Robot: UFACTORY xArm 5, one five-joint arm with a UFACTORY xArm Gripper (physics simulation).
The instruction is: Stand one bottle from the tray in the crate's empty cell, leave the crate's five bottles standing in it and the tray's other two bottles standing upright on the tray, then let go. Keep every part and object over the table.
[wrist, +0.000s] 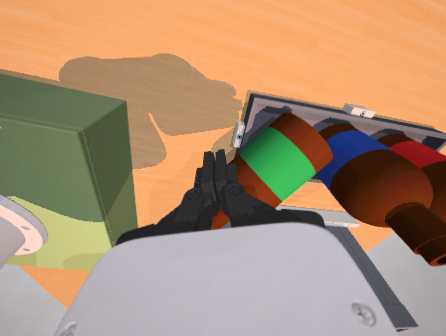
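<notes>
The green-banded brown bottle is tilted, its base end toward the upper right by the blue-banded bottle and its body running down-left behind my fingers. The blue-banded bottle and the red-banded bottle stand in the grey tray; the red one is cut off by the right edge. My gripper is shut and empty, its fingertips together in front of the green-banded bottle's lower-left part. That bottle's neck is mostly hidden. The crate and its five bottles cannot be made out in this view.
A large green box stands at the left, beside my gripper. Part of a pale round flange shows at the left edge. A dark grey strip runs at the lower right. Shadows lie on the wooden table between box and tray.
</notes>
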